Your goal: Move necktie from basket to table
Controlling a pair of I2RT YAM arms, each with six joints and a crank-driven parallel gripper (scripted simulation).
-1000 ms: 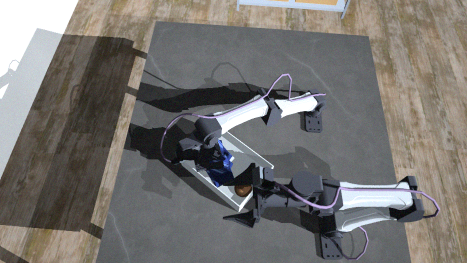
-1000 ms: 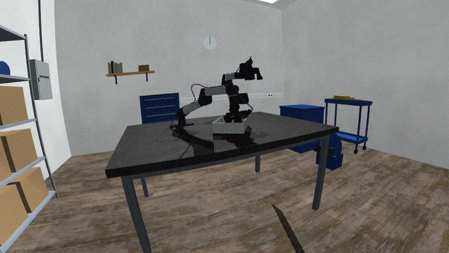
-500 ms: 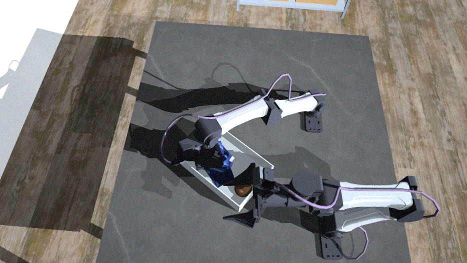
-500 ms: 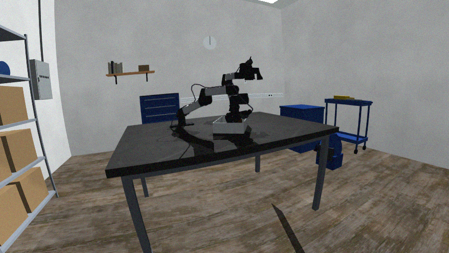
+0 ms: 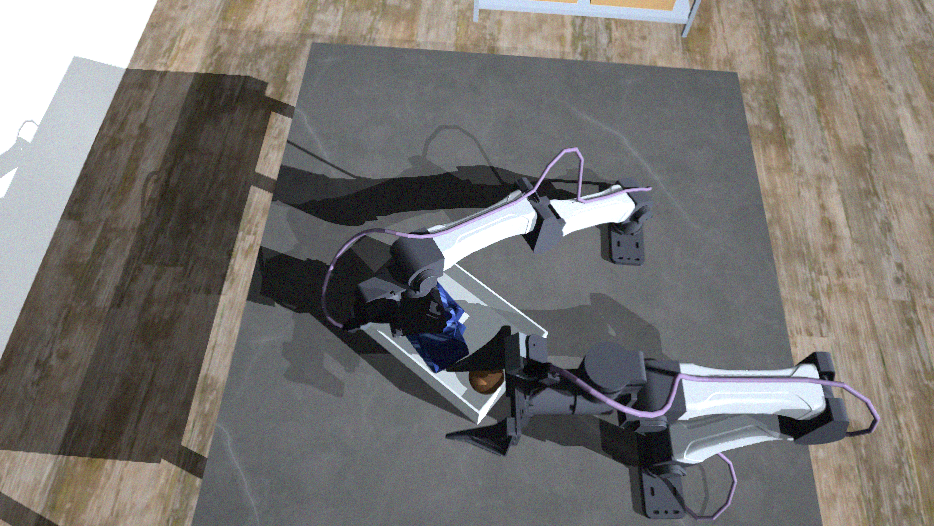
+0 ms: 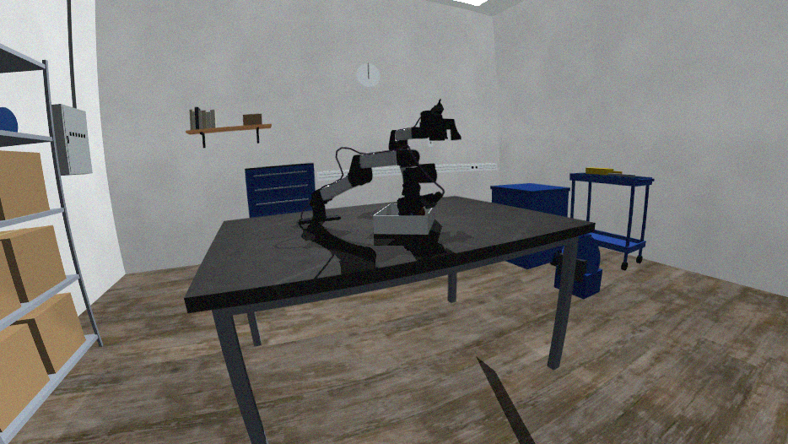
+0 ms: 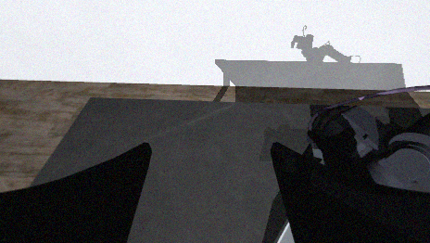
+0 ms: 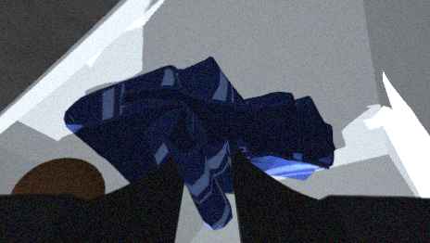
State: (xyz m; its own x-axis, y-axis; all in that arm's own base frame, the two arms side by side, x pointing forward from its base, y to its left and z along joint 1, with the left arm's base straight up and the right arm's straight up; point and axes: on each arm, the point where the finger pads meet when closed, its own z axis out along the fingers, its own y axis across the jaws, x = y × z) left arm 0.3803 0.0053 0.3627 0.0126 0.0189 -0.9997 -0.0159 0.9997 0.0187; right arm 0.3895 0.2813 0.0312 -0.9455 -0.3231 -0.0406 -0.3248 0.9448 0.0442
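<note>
Right now my right hand is 30 mm past the white basket, 20 mm to the right of it and 10 mm above it. Round my right hand: brown ball 110 mm to the left, 100 mm behind.
</note>
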